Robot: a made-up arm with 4 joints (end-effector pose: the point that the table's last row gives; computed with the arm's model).
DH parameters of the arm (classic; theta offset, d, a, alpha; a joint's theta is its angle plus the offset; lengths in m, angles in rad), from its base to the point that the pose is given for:
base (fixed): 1.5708 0.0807 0 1.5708
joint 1: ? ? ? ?
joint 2: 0 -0.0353 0.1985 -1.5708
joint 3: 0 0.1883 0.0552 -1.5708
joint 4: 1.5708 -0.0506 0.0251 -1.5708
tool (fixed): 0 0.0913 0 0
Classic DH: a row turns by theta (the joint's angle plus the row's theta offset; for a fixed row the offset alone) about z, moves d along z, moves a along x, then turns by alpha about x.
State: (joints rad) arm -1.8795 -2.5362 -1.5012 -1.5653
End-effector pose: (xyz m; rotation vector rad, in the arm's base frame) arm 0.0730 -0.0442 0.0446 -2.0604 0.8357 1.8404
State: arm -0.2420 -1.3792 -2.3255 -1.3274
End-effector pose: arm 0.0081 -0.0793 -0.1237 0.3732 0.2459 2.2356
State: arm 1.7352 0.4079 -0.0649 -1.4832
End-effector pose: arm -0.2874 0.3025 0.1510 1.1985 1.3201 1.6235
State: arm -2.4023 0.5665 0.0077 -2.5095
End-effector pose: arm -0.4083 -0.2183 0.2990 -0.0979 1.1181 -2.9132
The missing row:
joint 1: -1.5708 -0.094 0.1023 -1.5708
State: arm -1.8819 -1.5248 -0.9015 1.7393
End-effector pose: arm 0.0800 -0.3840 0.1706 0.7885 -1.4917 1.8383
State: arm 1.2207 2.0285 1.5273 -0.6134
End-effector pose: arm -0.2663 -0.1139 0.0924 -0.8126 0.7819 1.9047
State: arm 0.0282 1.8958 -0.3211 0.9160
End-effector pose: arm -0.1703 0.0012 0.2632 0.0805 0.9758 -0.3160
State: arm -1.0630 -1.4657 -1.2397 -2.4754
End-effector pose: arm 0.0860 -0.1828 -0.1537 -1.3448 1.4769 0.6332
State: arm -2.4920 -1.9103 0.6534 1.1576
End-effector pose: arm 0.2060 -0.1718 0.2943 0.3455 1.1142 -2.3138
